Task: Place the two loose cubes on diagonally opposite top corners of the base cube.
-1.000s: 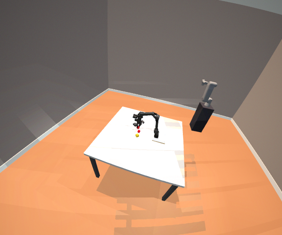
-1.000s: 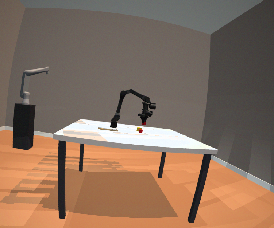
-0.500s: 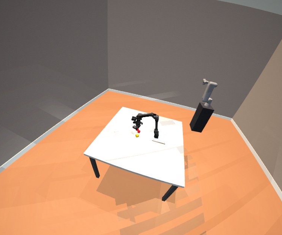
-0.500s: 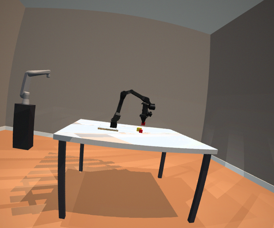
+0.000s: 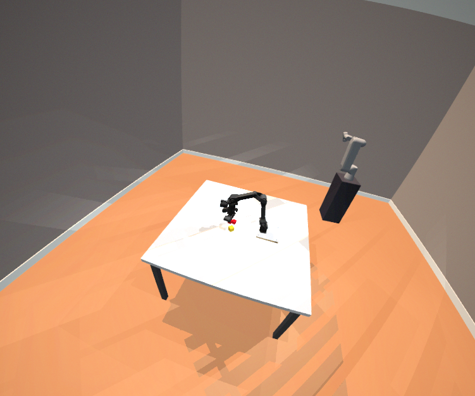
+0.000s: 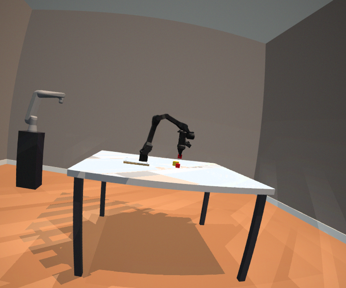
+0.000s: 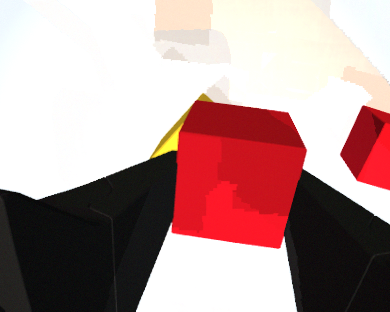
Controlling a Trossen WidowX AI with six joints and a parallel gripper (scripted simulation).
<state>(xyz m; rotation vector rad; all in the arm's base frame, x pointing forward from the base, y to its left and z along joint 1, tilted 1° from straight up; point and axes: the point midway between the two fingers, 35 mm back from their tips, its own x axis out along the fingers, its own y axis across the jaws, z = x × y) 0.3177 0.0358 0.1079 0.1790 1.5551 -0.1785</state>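
Right now the yellow base cube is 7 cm below my gripper tip, 2 cm to the left of it and 2 cm behind it. Also, from my gripper tip: red cube: 8 cm to the right, 7 cm below, 3 cm behind.
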